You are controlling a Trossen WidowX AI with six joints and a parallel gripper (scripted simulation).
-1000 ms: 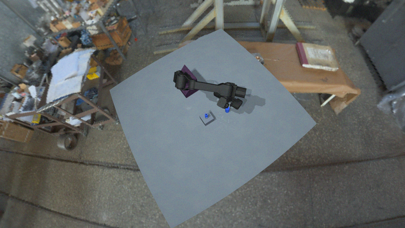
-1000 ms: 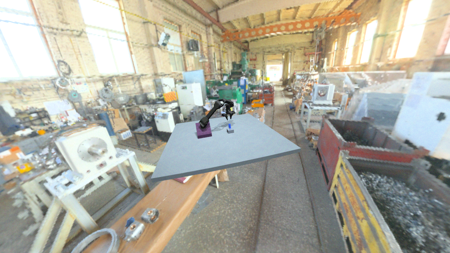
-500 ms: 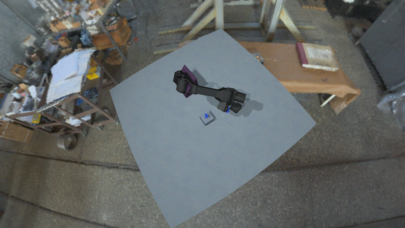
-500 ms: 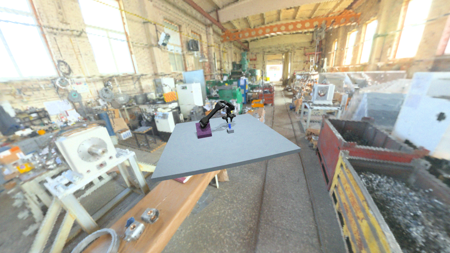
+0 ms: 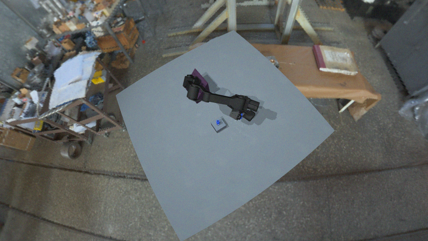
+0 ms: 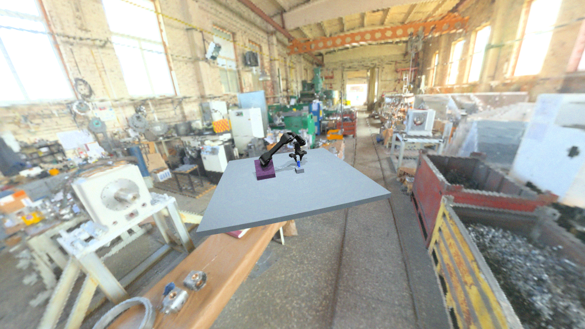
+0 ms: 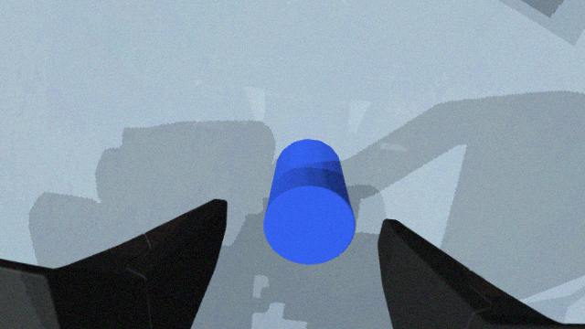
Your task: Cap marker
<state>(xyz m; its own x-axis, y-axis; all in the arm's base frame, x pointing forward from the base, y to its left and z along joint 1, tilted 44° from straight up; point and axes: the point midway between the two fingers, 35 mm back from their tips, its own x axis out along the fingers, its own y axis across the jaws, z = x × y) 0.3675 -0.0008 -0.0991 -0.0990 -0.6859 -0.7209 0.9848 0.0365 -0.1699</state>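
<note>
Now: the blue cap 20 mm below my gripper tip. From my gripper tip the other things lie so: holder block (150 mm to the right, 50 mm behind, 30 mm below).
</note>
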